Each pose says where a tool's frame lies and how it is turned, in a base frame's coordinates. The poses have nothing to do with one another.
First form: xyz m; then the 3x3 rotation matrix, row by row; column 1 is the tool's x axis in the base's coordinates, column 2 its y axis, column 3 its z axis. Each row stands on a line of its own.
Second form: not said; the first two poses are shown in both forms.
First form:
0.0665, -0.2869, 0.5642
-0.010, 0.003, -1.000
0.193, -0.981, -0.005
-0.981, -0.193, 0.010
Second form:
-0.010, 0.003, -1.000, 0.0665
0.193, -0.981, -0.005, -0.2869
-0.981, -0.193, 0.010, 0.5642
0, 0, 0, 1

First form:
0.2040, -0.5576, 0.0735
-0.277, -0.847, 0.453
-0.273, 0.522, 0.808
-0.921, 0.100, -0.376
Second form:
-0.277, -0.847, 0.453, 0.2040
-0.273, 0.522, 0.808, -0.5576
-0.921, 0.100, -0.376, 0.0735
0, 0, 0, 1

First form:
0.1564, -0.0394, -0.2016
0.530, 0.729, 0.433
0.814, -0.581, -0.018
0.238, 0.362, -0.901
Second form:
0.530, 0.729, 0.433, 0.1564
0.814, -0.581, -0.018, -0.0394
0.238, 0.362, -0.901, -0.2016
0, 0, 0, 1

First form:
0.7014, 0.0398, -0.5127
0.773, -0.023, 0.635
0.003, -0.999, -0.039
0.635, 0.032, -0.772
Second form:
0.773, -0.023, 0.635, 0.7014
0.003, -0.999, -0.039, 0.0398
0.635, 0.032, -0.772, -0.5127
0, 0, 0, 1

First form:
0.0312, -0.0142, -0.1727
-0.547, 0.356, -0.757
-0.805, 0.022, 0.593
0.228, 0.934, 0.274
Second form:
-0.547, 0.356, -0.757, 0.0312
-0.805, 0.022, 0.593, -0.0142
0.228, 0.934, 0.274, -0.1727
0, 0, 0, 1

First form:
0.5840, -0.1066, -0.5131
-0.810, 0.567, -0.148
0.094, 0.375, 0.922
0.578, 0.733, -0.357
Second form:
-0.810, 0.567, -0.148, 0.5840
0.094, 0.375, 0.922, -0.1066
0.578, 0.733, -0.357, -0.5131
0, 0, 0, 1

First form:
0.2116, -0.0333, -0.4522
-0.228, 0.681, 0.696
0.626, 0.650, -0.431
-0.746, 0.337, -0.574
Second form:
-0.228, 0.681, 0.696, 0.2116
0.626, 0.650, -0.431, -0.0333
-0.746, 0.337, -0.574, -0.4522
0, 0, 0, 1

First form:
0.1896, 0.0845, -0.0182
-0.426, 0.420, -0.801
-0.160, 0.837, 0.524
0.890, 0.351, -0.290
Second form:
-0.426, 0.420, -0.801, 0.1896
-0.160, 0.837, 0.524, 0.0845
0.890, 0.351, -0.290, -0.0182
0, 0, 0, 1

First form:
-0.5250, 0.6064, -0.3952
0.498, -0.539, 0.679
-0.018, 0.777, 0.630
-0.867, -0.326, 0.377
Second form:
0.498, -0.539, 0.679, -0.5250
-0.018, 0.777, 0.630, 0.6064
-0.867, -0.326, 0.377, -0.3952
0, 0, 0, 1

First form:
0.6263, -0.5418, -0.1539
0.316, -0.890, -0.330
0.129, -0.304, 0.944
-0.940, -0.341, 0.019
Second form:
0.316, -0.890, -0.330, 0.6263
0.129, -0.304, 0.944, -0.5418
-0.940, -0.341, 0.019, -0.1539
0, 0, 0, 1

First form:
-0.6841, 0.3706, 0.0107
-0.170, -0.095, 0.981
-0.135, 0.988, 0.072
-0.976, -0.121, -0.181
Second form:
-0.170, -0.095, 0.981, -0.6841
-0.135, 0.988, 0.072, 0.3706
-0.976, -0.121, -0.181, 0.0107
0, 0, 0, 1

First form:
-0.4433, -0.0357, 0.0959
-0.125, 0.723, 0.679
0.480, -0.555, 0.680
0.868, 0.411, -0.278
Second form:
-0.125, 0.723, 0.679, -0.4433
0.480, -0.555, 0.680, -0.0357
0.868, 0.411, -0.278, 0.0959
0, 0, 0, 1

